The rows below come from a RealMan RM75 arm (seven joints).
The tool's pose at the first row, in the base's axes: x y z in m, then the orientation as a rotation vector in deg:
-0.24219, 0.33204, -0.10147, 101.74, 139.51, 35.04
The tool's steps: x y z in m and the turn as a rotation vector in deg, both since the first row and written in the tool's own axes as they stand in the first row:
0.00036, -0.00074, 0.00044, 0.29, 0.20, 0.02
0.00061, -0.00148, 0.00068, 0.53, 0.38, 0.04
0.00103, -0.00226, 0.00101, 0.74, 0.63, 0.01
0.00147, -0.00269, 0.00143, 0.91, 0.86, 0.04
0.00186, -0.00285, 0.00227, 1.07, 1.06, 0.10
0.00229, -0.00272, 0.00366, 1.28, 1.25, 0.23
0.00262, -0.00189, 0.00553, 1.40, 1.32, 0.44
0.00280, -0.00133, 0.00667, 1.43, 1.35, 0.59
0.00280, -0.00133, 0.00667, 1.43, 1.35, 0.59
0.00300, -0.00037, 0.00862, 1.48, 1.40, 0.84
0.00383, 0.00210, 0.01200, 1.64, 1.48, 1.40
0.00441, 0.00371, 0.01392, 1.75, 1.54, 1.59
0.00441, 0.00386, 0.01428, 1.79, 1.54, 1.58
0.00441, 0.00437, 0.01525, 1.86, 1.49, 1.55
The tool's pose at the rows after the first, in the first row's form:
-0.24285, 0.33231, -0.10207, 101.90, 139.84, 34.93
-0.24353, 0.33242, -0.10251, 102.04, 140.12, 34.85
-0.24428, 0.33270, -0.10301, 102.10, 140.46, 34.87
-0.24470, 0.33311, -0.10347, 102.24, 140.71, 34.92
-0.24473, 0.33366, -0.10423, 102.40, 140.91, 34.96
-0.24437, 0.33448, -0.10539, 102.67, 141.10, 34.93
-0.24320, 0.33551, -0.10675, 103.01, 141.07, 34.89
-0.24243, 0.33614, -0.10757, 103.22, 141.00, 34.90
-0.24243, 0.33614, -0.10757, 103.22, 141.00, 34.90
-0.24109, 0.33711, -0.10899, 103.58, 140.88, 34.92
-0.23818, 0.33944, -0.11108, 104.40, 140.63, 34.87
-0.23639, 0.34092, -0.11217, 104.70, 140.60, 34.83
-0.23615, 0.34105, -0.11245, 104.71, 140.64, 34.78
-0.23542, 0.34145, -0.11316, 104.68, 140.68, 34.65

